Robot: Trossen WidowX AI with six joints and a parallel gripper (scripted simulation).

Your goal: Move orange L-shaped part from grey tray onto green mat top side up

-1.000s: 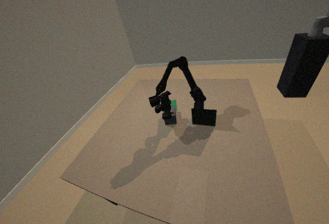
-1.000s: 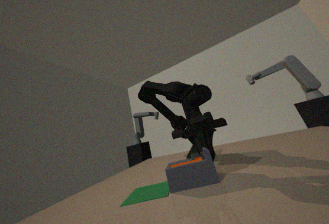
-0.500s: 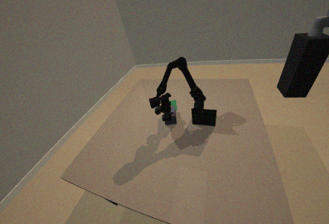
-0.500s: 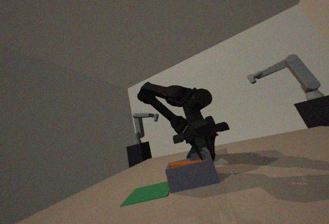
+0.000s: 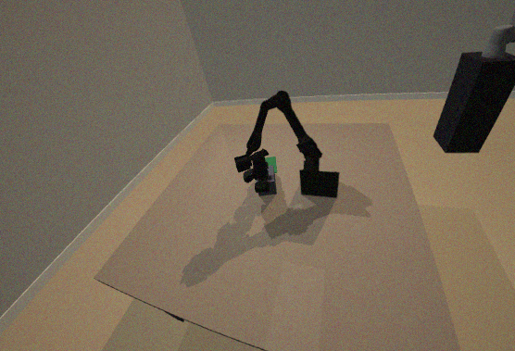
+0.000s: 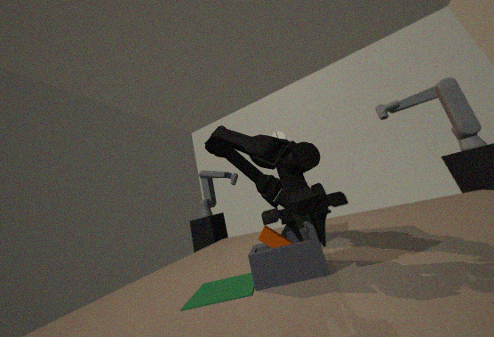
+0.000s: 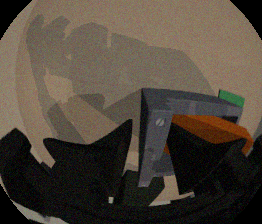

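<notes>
Now: the orange L-shaped part 6 cm to the right of my gripper tip and 1 cm above it. The rest, counted from my gripper tip: green mat (22 cm to the right, 5 cm below, 4 cm ahead).
</notes>
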